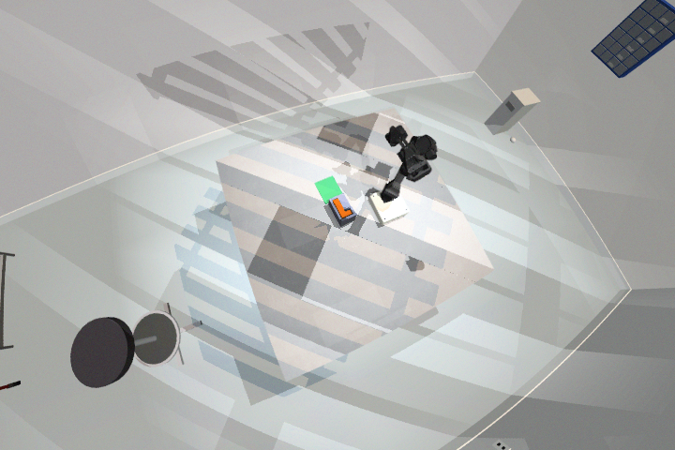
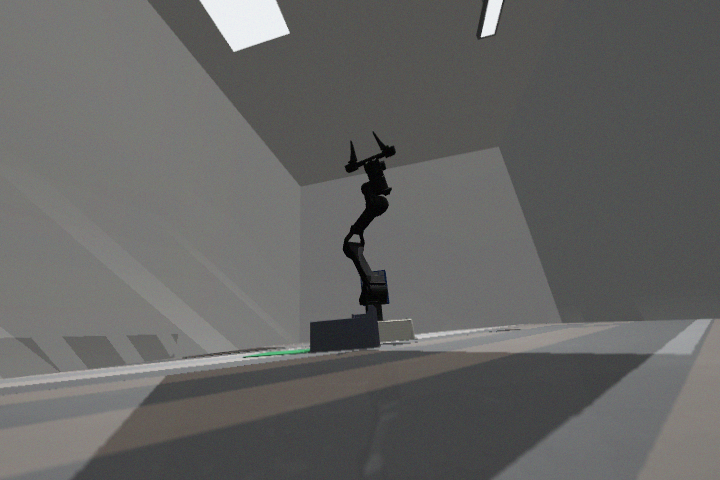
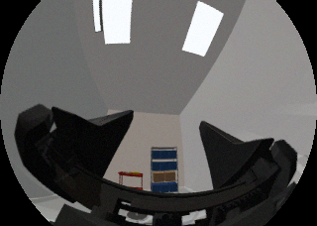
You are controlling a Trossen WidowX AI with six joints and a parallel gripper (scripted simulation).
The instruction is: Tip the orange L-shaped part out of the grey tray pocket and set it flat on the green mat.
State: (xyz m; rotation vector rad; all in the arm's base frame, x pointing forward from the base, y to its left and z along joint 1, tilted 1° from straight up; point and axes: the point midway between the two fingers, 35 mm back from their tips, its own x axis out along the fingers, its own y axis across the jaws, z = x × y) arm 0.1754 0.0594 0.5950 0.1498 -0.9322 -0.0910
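My gripper tip is now 60 mm short of the orange L-shaped part, 70 mm to the left of it and 630 mm above it. Also, from my gripper tip: green mat (90 mm ahead, 230 mm to the right, 690 mm below).
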